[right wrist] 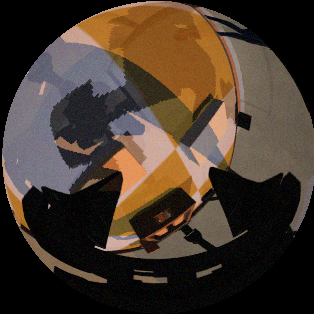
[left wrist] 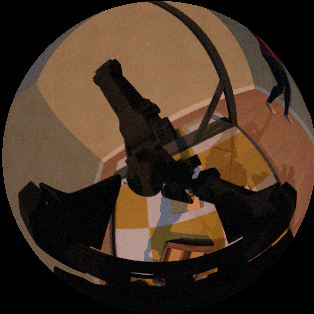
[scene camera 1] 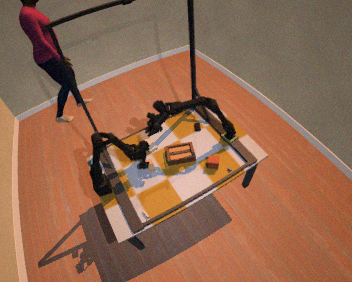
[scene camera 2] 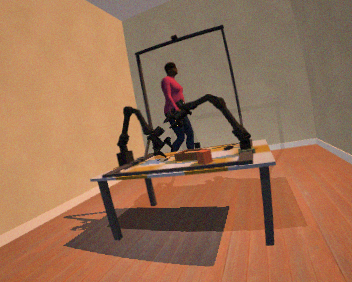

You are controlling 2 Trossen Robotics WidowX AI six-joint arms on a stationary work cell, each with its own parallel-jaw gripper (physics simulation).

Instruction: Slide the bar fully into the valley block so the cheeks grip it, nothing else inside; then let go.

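Where they show: left gripper, between the fingertips: [left wrist: 165, 179] [scene camera 1: 146, 134] [scene camera 2: 166, 125]; right gripper, between the fingertips: [right wrist: 166, 173] [left wrist: 202, 202] [scene camera 1: 148, 155] [scene camera 2: 169, 153]; left arm's base, origin of its link: [right wrist: 183, 226] [scene camera 1: 229, 135] [scene camera 2: 246, 148]; right arm's base, origin of its link: [scene camera 1: 99, 181] [scene camera 2: 124, 152].
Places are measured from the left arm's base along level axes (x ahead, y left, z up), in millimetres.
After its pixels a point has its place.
A brown wooden block with slot-like openings [scene camera 1: 181, 161] {x 430, y -59, z -5 mm} [scene camera 2: 185, 156] {x 420, y -53, z -1 mm} [left wrist: 190, 244] {x 477, y -170, z 18 mm} [right wrist: 145, 222] {x 498, y -129, z -6 mm} stands near the middle of the table. A grey bar-like piece [right wrist: 204, 121] {x 558, y -331, z -16 mm} lies near the table's edge in the right wrist view. An orange-tan wooden piece [right wrist: 131, 169] {x 604, y -222, z -14 mm} lies partly behind a right finger, in shadow. I cannot tell for certain which piece is the valley block. My left gripper [scene camera 1: 150, 126] [scene camera 2: 171, 120] is open, high above the table. My right gripper [scene camera 1: 143, 161] [scene camera 2: 162, 149] [right wrist: 166, 173] {x 587, y -242, z 9 mm} is open, low over the table, with nothing between its fingers.
A red block [scene camera 1: 212, 161] {x 288, y 105, z 45 mm} [scene camera 2: 205, 156] {x 255, y 137, z 15 mm} lies beside the slotted block. A small dark block [scene camera 1: 197, 127] {x 127, y -239, z -12 mm} lies nearer the left arm. A small piece [scene camera 1: 229, 170] {x 215, y 210, z -21 mm} lies near the table's edge and a pale one [scene camera 1: 145, 216] {x 848, y 126, z -9 mm} near a corner. A person [scene camera 1: 45, 45] [scene camera 2: 171, 92] stands behind the table.
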